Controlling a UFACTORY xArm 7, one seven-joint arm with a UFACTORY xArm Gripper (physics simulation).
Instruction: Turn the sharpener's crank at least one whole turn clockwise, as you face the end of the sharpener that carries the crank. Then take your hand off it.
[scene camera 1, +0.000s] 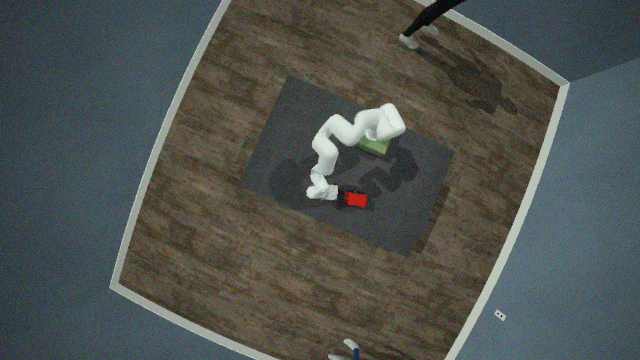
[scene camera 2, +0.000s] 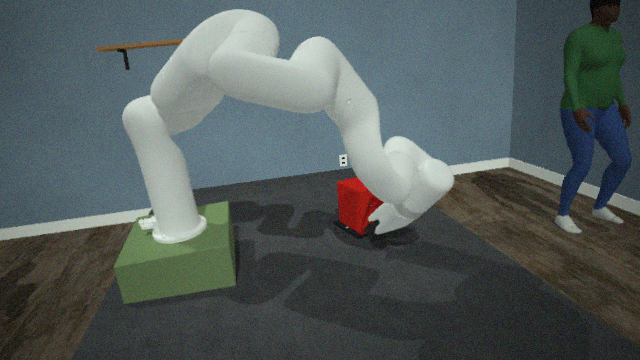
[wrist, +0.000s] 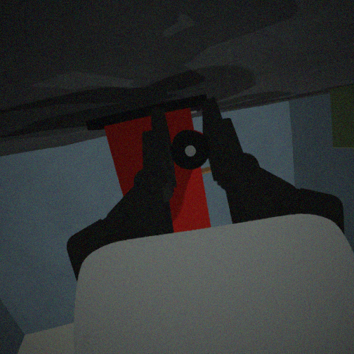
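Where they show: gripper, fingertip midpoint: (scene camera 1: 340, 192) (scene camera 2: 374, 236); arm's base, origin of the base link: (scene camera 2: 180, 229).
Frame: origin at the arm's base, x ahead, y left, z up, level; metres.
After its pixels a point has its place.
The red sharpener (scene camera 1: 356, 199) @[x 0.460, y 0.103, z 0.024 m] (scene camera 2: 352, 205) @[x 0.431, y 0.083, z -0.025 m] (wrist: 130, 150) stands upright on its black base (wrist: 107, 120) on the dark mat. My gripper (scene camera 1: 343, 196) @[x 0.468, y 0.008, z -0.086 m] (scene camera 2: 372, 228) @[x 0.468, y 0.008, z -0.086 m] (wrist: 184, 120) is at the crank end of the sharpener, low beside the body. It is shut on the crank's round black knob (wrist: 180, 159), which shows end-on with a grey centre between the two black fingers in the wrist view. The knob is in front of the lower part of the body, near the base. The crank's arm is mostly hidden behind the knob and fingers.
The arm stands on a green block (scene camera 1: 373, 145) @[x 0.085, y 0.039, z 0.006 m] (scene camera 2: 177, 277) @[x 0.003, y -0.115, z -0.061 m] on the dark mat (scene camera 1: 280, 125) @[x 0.243, y -0.612, z -0.104 m] (scene camera 2: 300, 320) @[x 0.249, y -0.260, z -0.104 m]. A person in a green top (scene camera 2: 595, 65) stands on the wooden floor at the right. A wooden shelf (scene camera 2: 140, 45) is on the wall.
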